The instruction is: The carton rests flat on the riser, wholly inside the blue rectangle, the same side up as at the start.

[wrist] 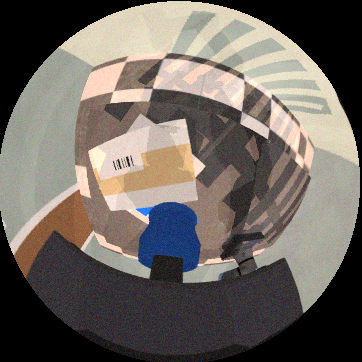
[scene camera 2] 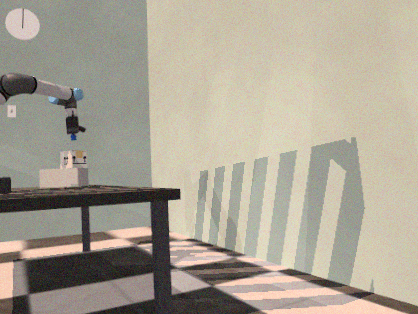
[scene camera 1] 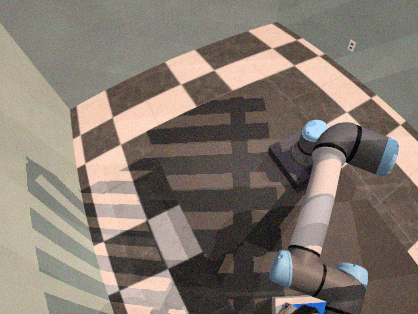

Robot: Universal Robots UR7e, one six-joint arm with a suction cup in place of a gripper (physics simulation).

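My suction cup (wrist: 170, 230) is holding nothing as it hangs 15 cm from the middle of a white carton (wrist: 144, 167), above it. A riser (scene camera 2: 65, 177) is visible to me too.
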